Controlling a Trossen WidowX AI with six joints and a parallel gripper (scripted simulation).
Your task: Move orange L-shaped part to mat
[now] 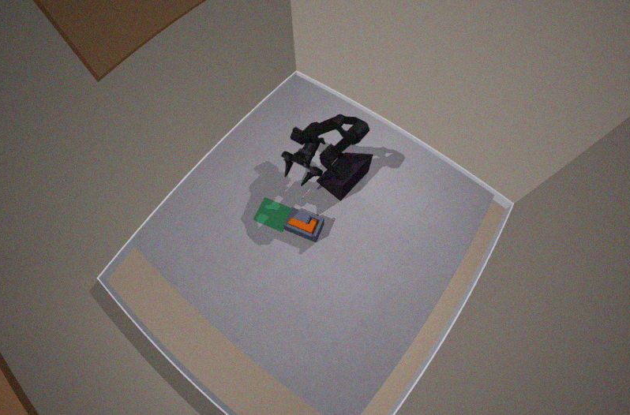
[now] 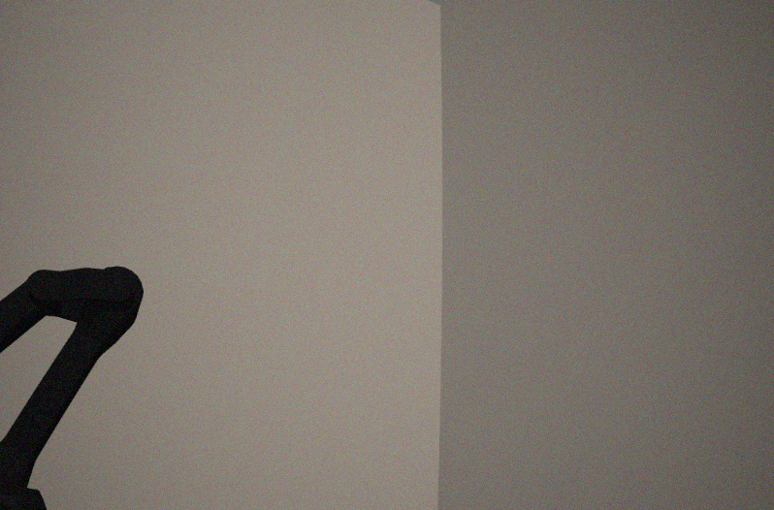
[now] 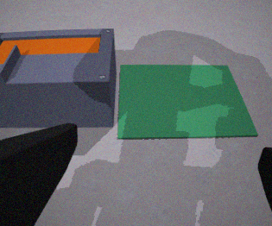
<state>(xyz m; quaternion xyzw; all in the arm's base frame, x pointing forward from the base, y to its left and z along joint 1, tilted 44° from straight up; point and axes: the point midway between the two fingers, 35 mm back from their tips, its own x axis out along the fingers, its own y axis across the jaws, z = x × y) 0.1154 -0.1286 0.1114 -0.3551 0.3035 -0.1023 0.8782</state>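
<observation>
My gripper tip is now 110 mm short of the orange L-shaped part, 140 mm to the right of it and 60 mm above it.
</observation>
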